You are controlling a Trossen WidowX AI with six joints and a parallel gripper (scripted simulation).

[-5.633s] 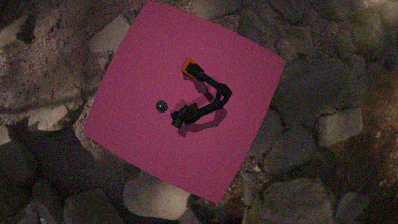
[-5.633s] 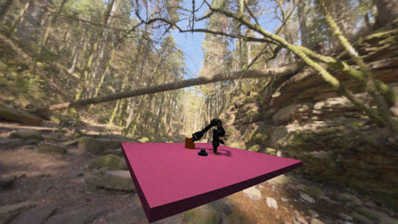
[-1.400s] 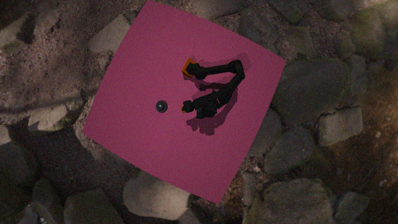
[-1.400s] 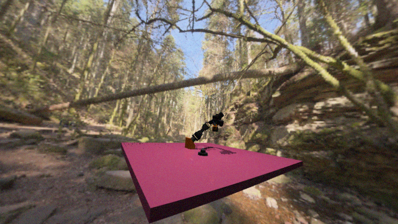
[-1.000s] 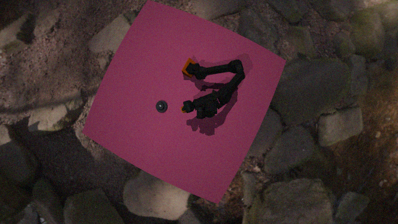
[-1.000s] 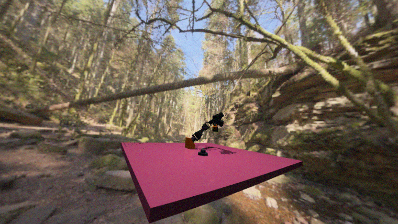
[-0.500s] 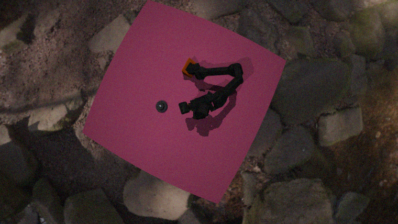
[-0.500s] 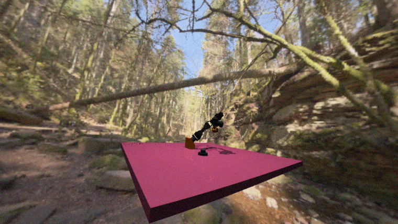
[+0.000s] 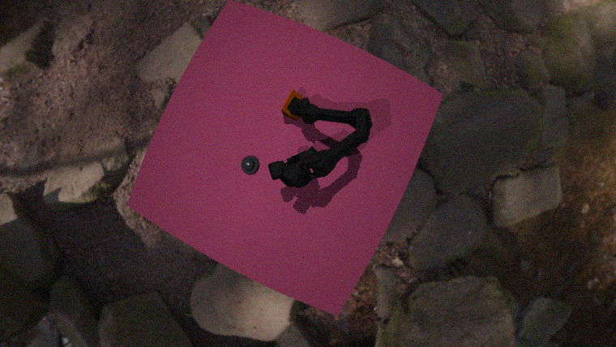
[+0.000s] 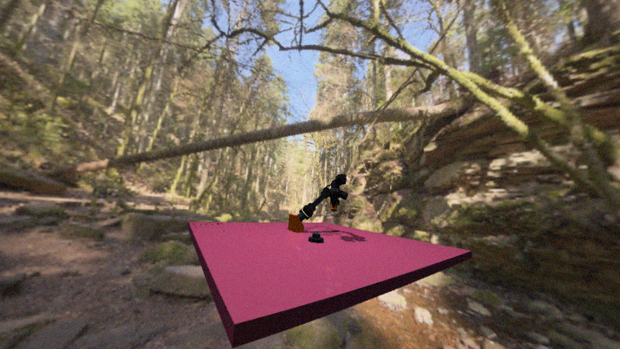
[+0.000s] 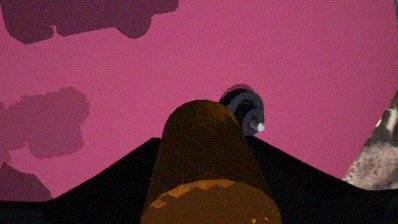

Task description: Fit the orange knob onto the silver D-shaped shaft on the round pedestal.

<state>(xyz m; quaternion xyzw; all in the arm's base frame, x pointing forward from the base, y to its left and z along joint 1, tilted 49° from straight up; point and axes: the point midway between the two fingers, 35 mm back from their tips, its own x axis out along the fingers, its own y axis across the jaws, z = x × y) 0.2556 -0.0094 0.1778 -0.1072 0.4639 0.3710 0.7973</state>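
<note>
The orange knob is 10 mm behind my gripper tip, 10 mm to the left of it and 30 mm above it. From my gripper tip the other things lie so: pedestal (70 mm ahead, 170 mm to the right, 150 mm below).
</note>
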